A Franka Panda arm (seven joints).
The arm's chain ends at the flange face. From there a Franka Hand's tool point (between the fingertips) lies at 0.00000 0.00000 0.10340 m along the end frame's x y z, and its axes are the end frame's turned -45 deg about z.
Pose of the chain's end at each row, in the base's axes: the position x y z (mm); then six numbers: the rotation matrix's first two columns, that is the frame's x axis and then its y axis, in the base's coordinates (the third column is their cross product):
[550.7, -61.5, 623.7, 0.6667, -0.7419, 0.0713, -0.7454, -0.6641, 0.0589]
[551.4, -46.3, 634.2, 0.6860, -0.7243, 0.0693, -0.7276, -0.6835, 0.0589]
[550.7, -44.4, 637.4, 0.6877, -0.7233, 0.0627, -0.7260, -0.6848, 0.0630]
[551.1, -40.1, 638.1, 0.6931, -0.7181, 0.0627, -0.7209, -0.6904, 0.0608]
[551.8, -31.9, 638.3, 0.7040, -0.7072, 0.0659, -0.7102, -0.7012, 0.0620]
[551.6, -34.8, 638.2, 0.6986, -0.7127, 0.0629, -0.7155, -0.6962, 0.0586]
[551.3, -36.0, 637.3, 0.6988, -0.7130, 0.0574, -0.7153, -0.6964, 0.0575]
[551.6, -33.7, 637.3, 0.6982, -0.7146, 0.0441, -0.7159, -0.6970, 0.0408]
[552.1, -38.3, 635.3, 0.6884, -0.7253, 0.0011, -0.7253, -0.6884, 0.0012]
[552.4, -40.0, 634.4, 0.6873, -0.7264, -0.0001, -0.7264, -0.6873, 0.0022]
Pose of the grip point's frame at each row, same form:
[551.1, -71.1, 520.7, 0.9985, -0.0550, 0.0088, -0.0556, -0.9942, 0.0921]
[551.9, -55.7, 531.2, 0.9996, -0.0288, 0.0074, -0.0294, -0.9955, 0.0907]
[550.4, -53.6, 534.4, 0.9996, -0.0272, -0.0002, -0.0271, -0.9957, 0.0889]
[551.1, -49.1, 535.1, 0.9998, -0.0196, 0.0013, -0.0197, -0.9960, 0.0873]
[552.0, -41.3, 535.3, 1.0000, -0.0042, 0.0028, -0.0044, -0.9959, 0.0904]
[551.8, -43.7, 535.2, 0.9999, -0.0117, 0.0030, -0.0120, -0.9962, 0.0859]
[551.2, -44.4, 534.2, 0.9999, -0.0117, -0.0001, -0.0117, -0.9966, 0.0812]
[551.8, -39.9, 534.1, 0.9999, -0.0124, 0.0023, -0.0125, -0.9982, 0.0600]
[552.1, -38.5, 531.9, 0.9996, -0.0261, -0.0001, -0.0261, -0.9996, 0.0016]
[552.2, -40.1, 531.0, 0.9996, -0.0276, -0.0016, -0.0276, -0.9996, 0.0015]

